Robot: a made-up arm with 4 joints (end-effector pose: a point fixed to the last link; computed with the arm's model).
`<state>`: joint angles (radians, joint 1 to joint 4).
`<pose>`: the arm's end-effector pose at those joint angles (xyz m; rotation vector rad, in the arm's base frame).
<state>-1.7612 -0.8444 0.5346 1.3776</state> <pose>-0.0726 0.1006 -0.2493 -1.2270 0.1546 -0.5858</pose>
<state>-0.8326 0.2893 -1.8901 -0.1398</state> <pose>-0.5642 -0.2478 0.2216 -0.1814 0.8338 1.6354</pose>
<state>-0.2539 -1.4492 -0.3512 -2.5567</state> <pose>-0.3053 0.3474 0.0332 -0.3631 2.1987 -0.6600</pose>
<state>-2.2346 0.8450 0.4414 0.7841</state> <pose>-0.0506 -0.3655 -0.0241 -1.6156 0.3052 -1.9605</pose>
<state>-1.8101 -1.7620 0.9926 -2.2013</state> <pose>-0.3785 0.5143 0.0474 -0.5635 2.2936 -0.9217</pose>
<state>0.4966 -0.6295 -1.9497 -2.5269</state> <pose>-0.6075 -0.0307 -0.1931 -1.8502 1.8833 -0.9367</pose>
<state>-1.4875 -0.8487 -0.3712 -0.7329</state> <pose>-0.0664 -0.0907 -0.2647 -1.1500 -0.9413 1.4710</pose>
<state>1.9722 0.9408 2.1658 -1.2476</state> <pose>-0.0071 0.5952 -0.3406 -0.0967 0.6153 -0.5844</pose>
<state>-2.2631 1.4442 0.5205 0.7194</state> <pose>-0.1698 -0.4204 0.0477 -1.3211 0.4261 -2.5692</pose>
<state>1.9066 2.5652 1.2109 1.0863</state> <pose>-0.5609 0.3090 0.2618 -1.0977 2.2551 1.1374</pose>
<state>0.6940 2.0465 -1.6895 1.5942</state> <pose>0.1034 -0.3769 0.0227 -0.2832 -0.9924 -2.5122</pose>
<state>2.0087 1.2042 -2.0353 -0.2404</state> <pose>-0.4117 -0.0618 -0.3399 -1.9164 1.1256 -1.5119</pose>
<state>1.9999 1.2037 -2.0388 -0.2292</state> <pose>-0.4111 -0.0627 -0.3418 -1.9127 1.1280 -1.5304</pose>
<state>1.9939 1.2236 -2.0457 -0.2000</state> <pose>-0.4033 -0.0636 -0.3489 -1.8904 1.1172 -1.5616</pose>
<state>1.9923 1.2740 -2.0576 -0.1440</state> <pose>-0.3845 -0.0639 -0.3634 -1.8389 1.0878 -1.6090</pose>
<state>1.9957 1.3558 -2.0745 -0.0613</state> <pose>-0.3536 -0.0615 -0.3843 -1.7545 1.0426 -1.6659</pose>
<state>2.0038 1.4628 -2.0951 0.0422</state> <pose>-0.3121 -0.0536 -0.4081 -1.6403 0.9905 -1.7206</pose>
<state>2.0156 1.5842 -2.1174 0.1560</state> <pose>-0.2645 -0.0381 -0.4305 -1.5074 0.9414 -1.7616</pose>
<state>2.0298 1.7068 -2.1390 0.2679</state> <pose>-0.2169 -0.0157 -0.4479 -1.3717 0.9026 -1.7831</pose>
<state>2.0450 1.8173 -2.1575 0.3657</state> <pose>-0.1755 0.0102 -0.4588 -1.2501 0.8763 -1.7862</pose>
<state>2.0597 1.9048 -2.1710 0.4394</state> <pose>-0.1442 0.0345 -0.4639 -1.1560 0.8603 -1.7773</pose>
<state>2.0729 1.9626 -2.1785 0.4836</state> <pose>-0.1247 0.0525 -0.4651 -1.0960 0.8513 -1.7641</pose>
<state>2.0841 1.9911 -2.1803 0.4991</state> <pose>-0.1156 0.0626 -0.4645 -1.0689 0.8458 -1.7514</pose>
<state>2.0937 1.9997 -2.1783 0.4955</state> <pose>-0.1133 0.0667 -0.4632 -1.0636 0.8419 -1.7405</pose>
